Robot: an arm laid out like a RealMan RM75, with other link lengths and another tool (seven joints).
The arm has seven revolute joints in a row. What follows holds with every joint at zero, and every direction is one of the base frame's.
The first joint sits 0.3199 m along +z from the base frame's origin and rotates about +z.
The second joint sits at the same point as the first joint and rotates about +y.
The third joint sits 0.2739 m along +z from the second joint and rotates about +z.
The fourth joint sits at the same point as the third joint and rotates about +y.
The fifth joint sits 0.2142 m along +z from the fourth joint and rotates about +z.
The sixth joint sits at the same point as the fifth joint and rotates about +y.
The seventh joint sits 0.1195 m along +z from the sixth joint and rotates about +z.
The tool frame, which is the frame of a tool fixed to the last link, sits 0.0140 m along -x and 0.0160 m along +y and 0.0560 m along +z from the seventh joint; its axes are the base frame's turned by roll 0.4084, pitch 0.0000 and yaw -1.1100 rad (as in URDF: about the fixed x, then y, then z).
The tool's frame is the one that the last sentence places.
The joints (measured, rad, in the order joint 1, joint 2, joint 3, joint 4, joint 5, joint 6, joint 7), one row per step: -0.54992, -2.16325, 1.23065, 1.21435, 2.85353, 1.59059, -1.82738; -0.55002, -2.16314, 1.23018, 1.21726, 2.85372, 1.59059, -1.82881; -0.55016, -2.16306, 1.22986, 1.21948, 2.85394, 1.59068, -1.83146; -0.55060, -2.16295, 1.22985, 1.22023, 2.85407, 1.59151, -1.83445; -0.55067, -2.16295, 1.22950, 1.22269, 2.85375, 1.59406, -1.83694; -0.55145, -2.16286, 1.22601, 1.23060, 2.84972, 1.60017, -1.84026; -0.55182, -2.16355, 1.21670, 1.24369, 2.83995, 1.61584, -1.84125; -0.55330, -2.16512, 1.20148, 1.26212, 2.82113, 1.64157, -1.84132; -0.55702, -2.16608, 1.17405, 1.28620, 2.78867, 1.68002, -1.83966; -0.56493, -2.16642, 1.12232, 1.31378, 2.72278, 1.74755, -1.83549
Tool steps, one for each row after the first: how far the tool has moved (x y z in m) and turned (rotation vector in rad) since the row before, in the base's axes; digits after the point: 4 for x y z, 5 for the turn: 0.0004, 0.0005, 0.0005, 0.00303, 0.00000, -0.00093; 0.0004, 0.0004, 0.0004, 0.00311, -0.00003, 0.00054; 0.0003, 0.0001, 0.0001, 0.00157, 0.00001, 0.00191; 0.0005, -0.0001, 0.0003, 0.00109, -0.00059, 0.00168; 0.0019, 0.0004, 0.0010, 0.00402, -0.00550, 0.00090; 0.0032, -0.0005, 0.0015, 0.00125, -0.01392, 0.00344; 0.0055, -0.0012, 0.0017, -0.00156, -0.02573, 0.00493; 0.0081, -0.0016, 0.0030, -0.00254, -0.04327, 0.00737; 0.0133, -0.0041, 0.0042, -0.01389, -0.08528, 0.01612
